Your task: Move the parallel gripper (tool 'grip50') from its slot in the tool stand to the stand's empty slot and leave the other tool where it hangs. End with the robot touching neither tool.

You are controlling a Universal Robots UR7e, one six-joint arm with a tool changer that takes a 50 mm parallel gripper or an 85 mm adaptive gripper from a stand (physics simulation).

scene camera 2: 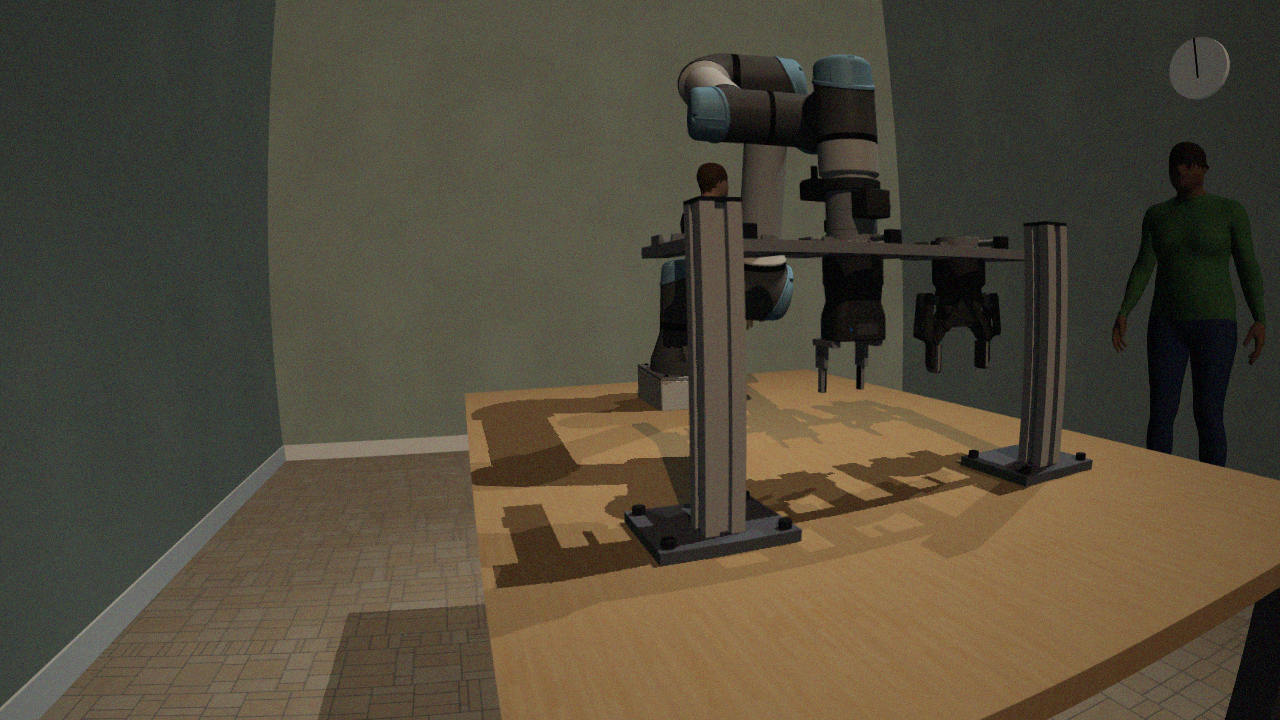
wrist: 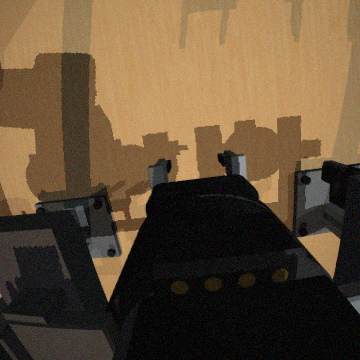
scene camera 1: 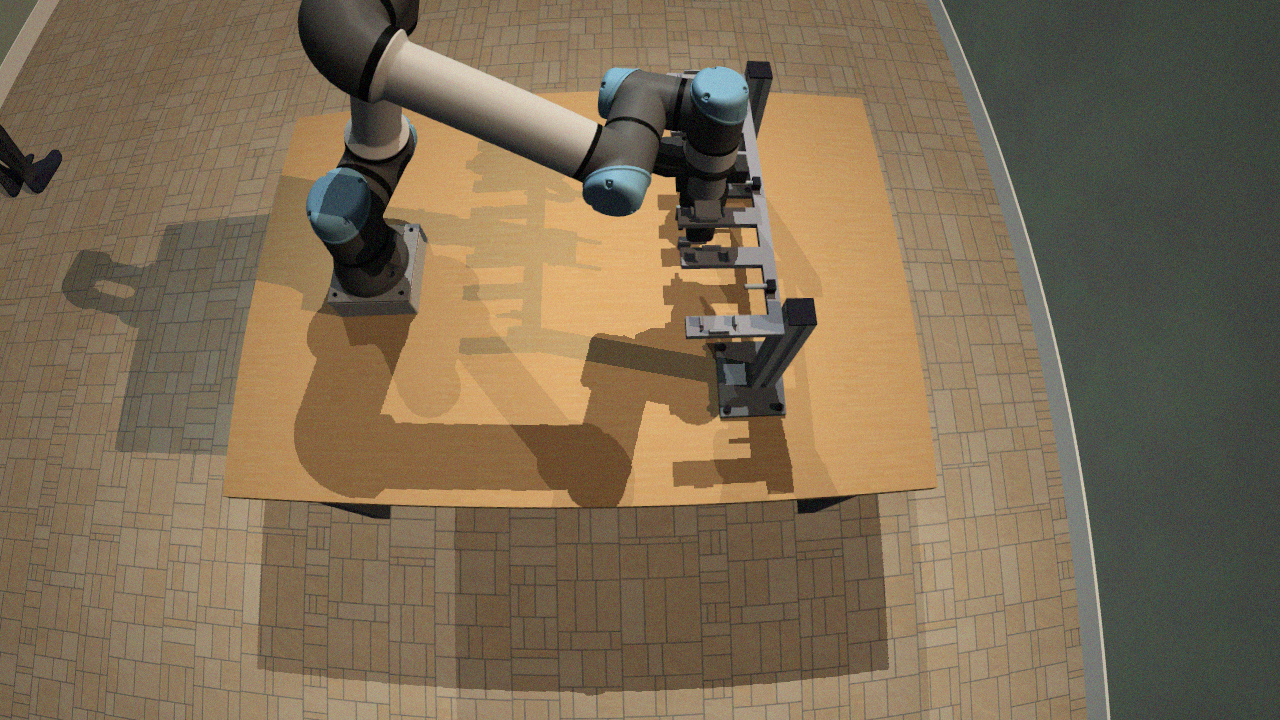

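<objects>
I see a parallel gripper in scene camera 2 (853, 311). The parallel gripper shows in the wrist view, and the parallel gripper shows in scene camera 1 too. On the parallel gripper (wrist: 212, 233) and on the parallel gripper (scene camera 1: 675, 182) it is the same spot.
</objects>
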